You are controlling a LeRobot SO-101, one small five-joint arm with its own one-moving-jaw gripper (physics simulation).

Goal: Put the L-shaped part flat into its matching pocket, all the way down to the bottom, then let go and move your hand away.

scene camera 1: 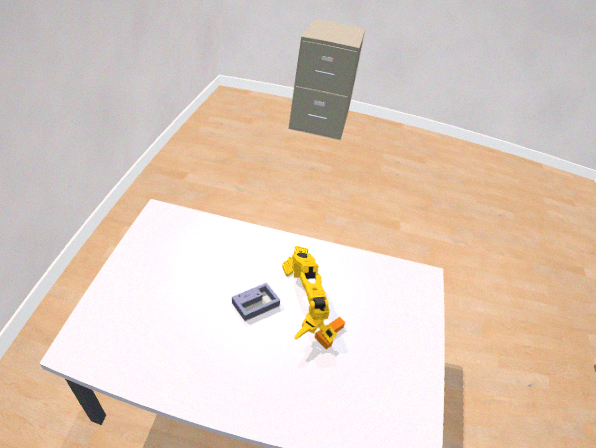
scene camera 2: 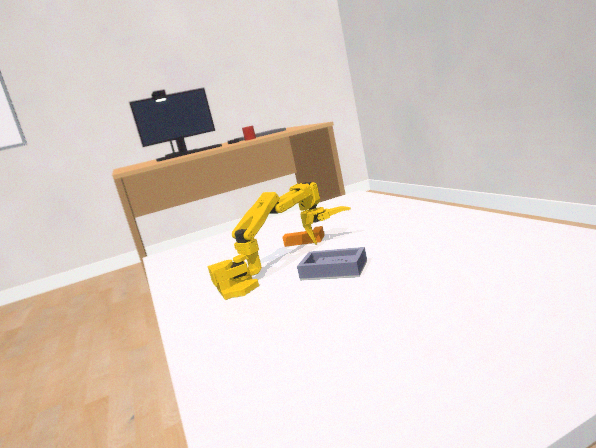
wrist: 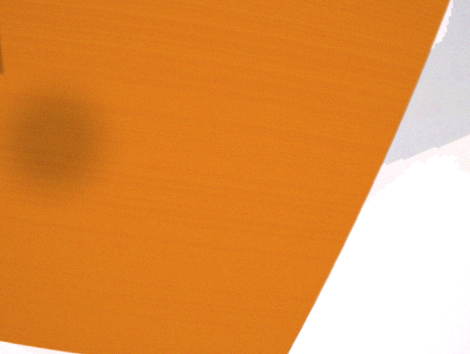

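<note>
The orange L-shaped part lies on the table, outside its pocket. It fills most of the wrist view, where a round dark shadow falls on its left. The grey-blue block with the L-shaped pocket stands apart from it, nearer the arm's base. My gripper is wide open and empty. In scene camera 2 the fixed jaw points down close beside the orange part, and the moving jaw swings out over the table. The jaws do not show in the wrist view. Any contact with the part cannot be told.
The white table bears the arm, the block and the part. Beyond it are a filing cabinet and a wooden desk with a monitor and a red mug.
</note>
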